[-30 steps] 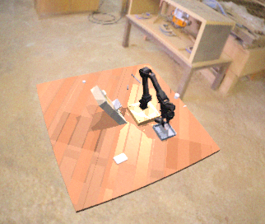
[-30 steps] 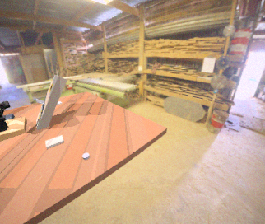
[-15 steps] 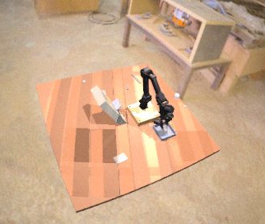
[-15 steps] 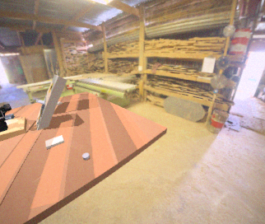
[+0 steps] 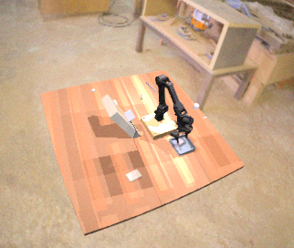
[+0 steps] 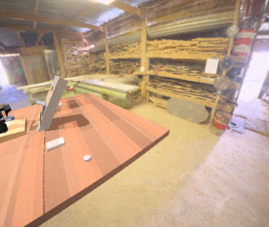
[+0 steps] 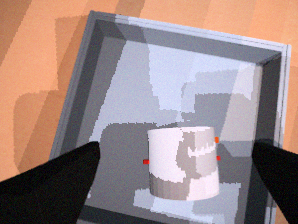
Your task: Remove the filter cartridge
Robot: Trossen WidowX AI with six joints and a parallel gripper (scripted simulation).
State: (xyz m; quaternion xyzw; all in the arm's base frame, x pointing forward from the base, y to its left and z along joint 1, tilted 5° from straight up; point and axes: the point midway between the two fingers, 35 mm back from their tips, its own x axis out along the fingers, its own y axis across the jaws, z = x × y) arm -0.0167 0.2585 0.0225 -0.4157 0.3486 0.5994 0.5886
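My gripper tip is 20 mm above the round filter cartridge, 10 mm to the left of it and 10 mm short of it. From my gripper tip the other things lie so: service panel 340 mm ahead, 320 mm to the right, 110 mm above; dark-rimmed tray 40 mm below, 10 mm to the left.
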